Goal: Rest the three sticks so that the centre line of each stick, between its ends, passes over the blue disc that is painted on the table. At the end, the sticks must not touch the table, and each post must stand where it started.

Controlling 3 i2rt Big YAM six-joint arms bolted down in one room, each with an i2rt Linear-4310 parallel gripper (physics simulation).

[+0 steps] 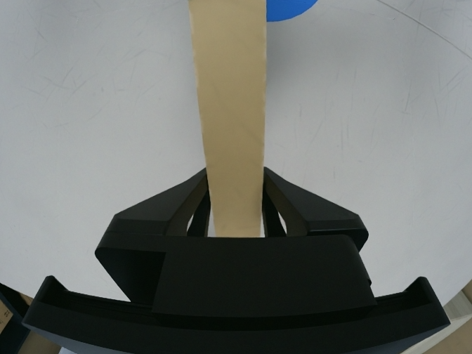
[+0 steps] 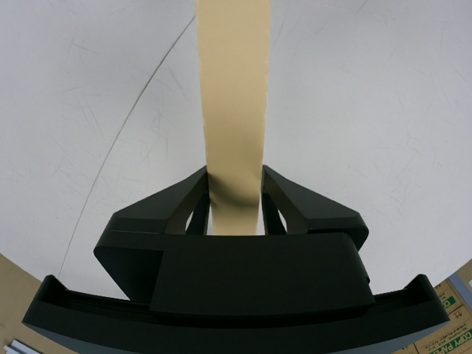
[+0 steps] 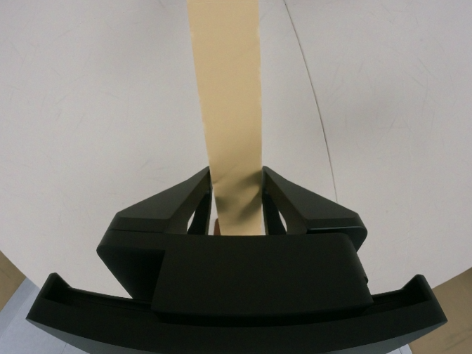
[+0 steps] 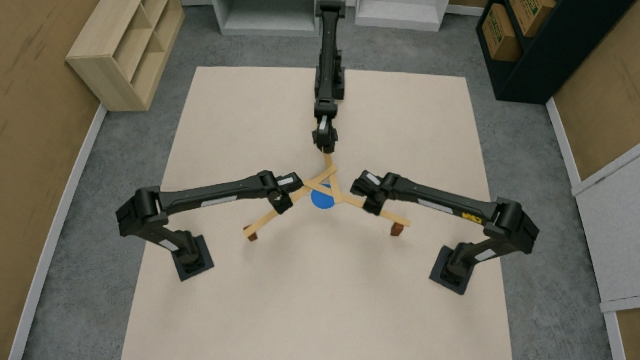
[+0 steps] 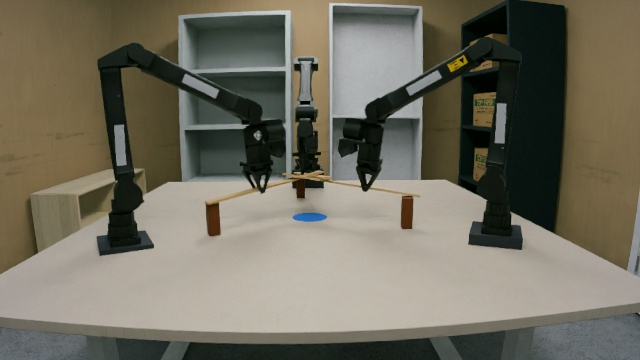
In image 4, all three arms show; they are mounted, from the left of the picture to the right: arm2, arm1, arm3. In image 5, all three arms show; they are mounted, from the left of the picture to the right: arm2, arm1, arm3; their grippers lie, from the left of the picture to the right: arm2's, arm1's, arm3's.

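Note:
Arm1's gripper (image 1: 235,172) is shut on the rear stick (image 1: 232,100) (image 4: 328,161). Arm2's gripper (image 2: 235,170) (image 5: 262,191) is shut on the left stick (image 2: 234,100) (image 4: 260,223) (image 5: 230,196). Arm3's gripper (image 3: 236,171) (image 5: 366,189) is shut on the right stick (image 3: 230,100) (image 4: 395,218) (image 5: 390,190). The sticks' inner ends overlap in a small triangle, raised above the table near the blue disc (image 1: 290,7) (image 4: 322,201) (image 5: 310,217). Outer ends of the left and right sticks lie at the tops of the left post (image 4: 252,236) (image 5: 213,220) and right post (image 4: 397,229) (image 5: 407,212). The rear post (image 5: 300,190) stands upright; contact there is unclear.
The pale table (image 4: 320,310) (image 5: 320,300) carries all three arm bases, including arm2's base (image 5: 125,242) and arm3's base (image 5: 495,236). The wrists of arm2 and arm3 stand on either side of the overlapping sticks. Shelves stand beyond the table.

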